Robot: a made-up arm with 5 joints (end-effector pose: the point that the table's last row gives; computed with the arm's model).
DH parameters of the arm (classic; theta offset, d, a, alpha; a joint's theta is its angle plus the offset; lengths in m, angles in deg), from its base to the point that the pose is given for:
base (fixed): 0 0 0.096 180
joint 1: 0 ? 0.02 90
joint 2: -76.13 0 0.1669 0
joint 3: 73.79 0 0.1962 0
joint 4: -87.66 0.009 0 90
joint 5: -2.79 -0.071 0 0
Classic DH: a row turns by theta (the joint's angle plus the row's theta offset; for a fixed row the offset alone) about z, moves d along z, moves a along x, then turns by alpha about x.
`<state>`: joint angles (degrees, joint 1 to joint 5).
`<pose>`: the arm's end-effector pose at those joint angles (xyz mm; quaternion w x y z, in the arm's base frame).
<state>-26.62 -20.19 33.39 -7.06 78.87</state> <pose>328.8 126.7 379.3 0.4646 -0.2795 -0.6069 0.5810</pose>
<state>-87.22 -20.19 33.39 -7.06 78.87</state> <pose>99.9 265.0 379.3 0.1080 0.0649 -0.6651 0.7361</pose>
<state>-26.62 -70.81 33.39 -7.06 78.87</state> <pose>164.9 44.6 524.3 0.2416 -0.3858 -0.8376 0.3021</pose>
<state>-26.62 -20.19 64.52 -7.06 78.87</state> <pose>274.3 99.4 249.6 0.5596 -0.1858 -0.4034 0.6997</pose>
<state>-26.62 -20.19 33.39 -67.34 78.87</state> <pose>302.9 113.7 444.5 0.1923 -0.3980 -0.8642 0.2404</pose>
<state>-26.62 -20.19 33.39 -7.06 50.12</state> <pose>328.8 126.7 379.3 0.5943 -0.1201 -0.6573 0.4475</pose>
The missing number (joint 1, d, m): -0.258
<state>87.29 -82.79 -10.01 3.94 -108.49</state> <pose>97.8 152.2 584.4 0.0016 -0.2078 0.9781 0.0098</pose>
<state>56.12 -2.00 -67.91 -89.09 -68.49</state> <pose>130.2 -34.7 633.6 0.2510 -0.1087 0.8169 -0.5078</pose>
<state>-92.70 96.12 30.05 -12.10 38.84</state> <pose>85.2 38.2 -26.9 0.4230 -0.0989 0.1835 0.8818</pose>
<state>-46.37 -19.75 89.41 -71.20 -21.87</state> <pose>192.7 114.4 244.9 0.6851 0.4163 -0.5832 0.1314</pose>
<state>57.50 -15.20 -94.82 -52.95 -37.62</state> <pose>35.7 111.4 627.1 0.3905 0.1195 0.7951 -0.4485</pose>
